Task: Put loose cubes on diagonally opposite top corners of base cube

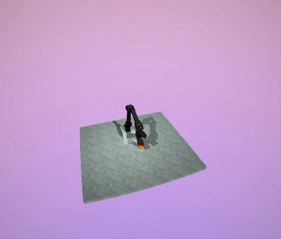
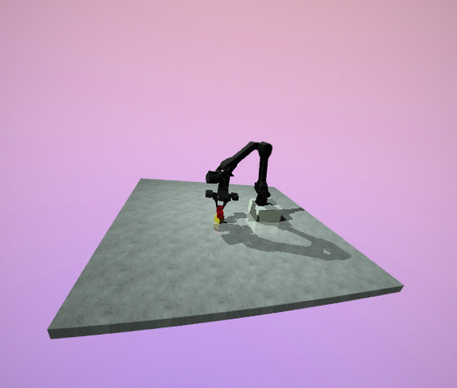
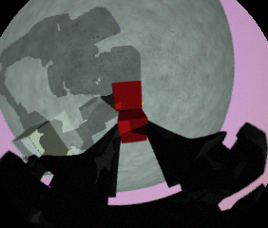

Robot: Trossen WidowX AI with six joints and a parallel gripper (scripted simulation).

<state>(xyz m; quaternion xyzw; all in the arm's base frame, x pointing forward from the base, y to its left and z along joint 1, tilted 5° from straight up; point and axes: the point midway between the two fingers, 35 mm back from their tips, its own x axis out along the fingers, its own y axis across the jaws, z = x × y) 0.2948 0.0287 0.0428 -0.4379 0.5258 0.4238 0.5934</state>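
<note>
Right now my gripper tip is 20 mm to the right of the yellow base cube and 60 mm above it. Also, from my gripper tip: red cube: right at my gripper tip.
</note>
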